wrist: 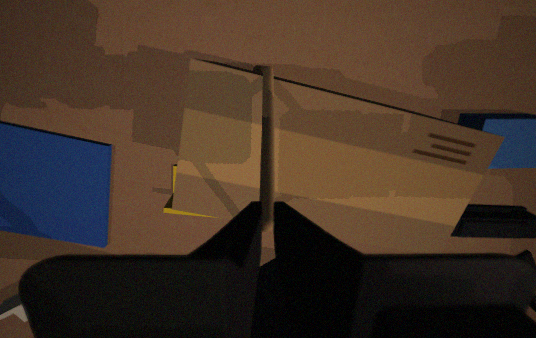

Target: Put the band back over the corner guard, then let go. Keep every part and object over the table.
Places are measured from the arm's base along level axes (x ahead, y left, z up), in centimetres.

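Pixels of known places: gripper, between the fingertips: [267,211].
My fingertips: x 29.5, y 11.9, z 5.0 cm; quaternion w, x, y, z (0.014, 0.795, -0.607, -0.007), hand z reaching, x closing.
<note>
Behind a point stands the place of what it marks.
The band [268,140] @[x 31.6, y 12.3, z 1.6 cm] is a thin tan strand. It hooks over the far edge of a flat tan panel [350,155] @[x 31.0, y 5.4, z -3.6 cm] and runs nearly straight across it to my gripper. My gripper [267,211] @[x 29.5, y 11.9, z 5.0 cm] is shut on the band's near part, at the lower middle of the view. A thin yellow L-shaped edge [187,212] @[x 17.1, y 17.1, z -13.0 cm] shows at the panel's near left corner; it looks like the corner guard, mostly hidden by the panel. The band lies to the right of this yellow piece, apart from it. The band's end below the fingertips is hidden by the fingers.
A blue block [55,185] @[x 14.2, y 34.1, z -16.7 cm] lies to the left on the brown table [300,30] @[x 40.0, y 10.2, z -17.5 cm]. A lighter blue object [515,142] @[x 36.0, y -17.5, z -13.5 cm] and a black object [495,222] @[x 25.8, y -21.8, z -13.6 cm] lie at the right, by the panel's slotted end. A pale object [15,312] @[x -4.4, y 36.5, z -12.9 cm] partly shows at the lower left.
</note>
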